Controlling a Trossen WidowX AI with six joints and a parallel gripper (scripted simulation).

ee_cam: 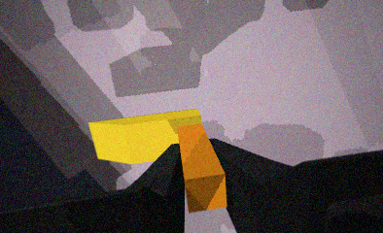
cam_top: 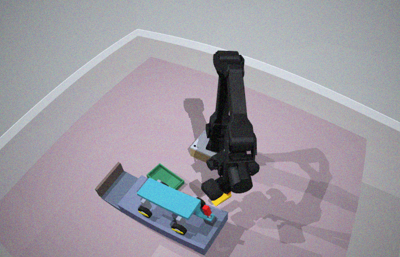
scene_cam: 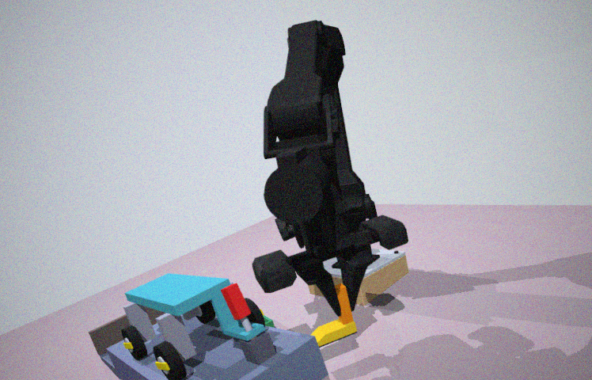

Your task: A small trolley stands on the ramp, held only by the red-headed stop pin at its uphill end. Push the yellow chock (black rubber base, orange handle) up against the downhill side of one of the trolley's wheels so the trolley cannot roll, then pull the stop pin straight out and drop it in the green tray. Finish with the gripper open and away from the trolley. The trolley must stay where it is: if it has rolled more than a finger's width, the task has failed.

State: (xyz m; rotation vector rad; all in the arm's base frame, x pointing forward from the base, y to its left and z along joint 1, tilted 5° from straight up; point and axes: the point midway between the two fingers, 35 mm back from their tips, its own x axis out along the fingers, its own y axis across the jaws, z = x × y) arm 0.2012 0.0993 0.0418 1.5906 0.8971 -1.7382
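My gripper tip is now 150 mm to the left of the trolley, 130 mm short of it and 40 mm below it. Also, from my gripper tip: yellow chock: 20 mm ahead, 10 mm to the right, 10 mm below; then blue-grey ramp: 150 mm to the right, 130 mm ahead, 20 mm below; then red-headed stop pin: 140 mm ahead, 60 mm above, 30 mm to the right.
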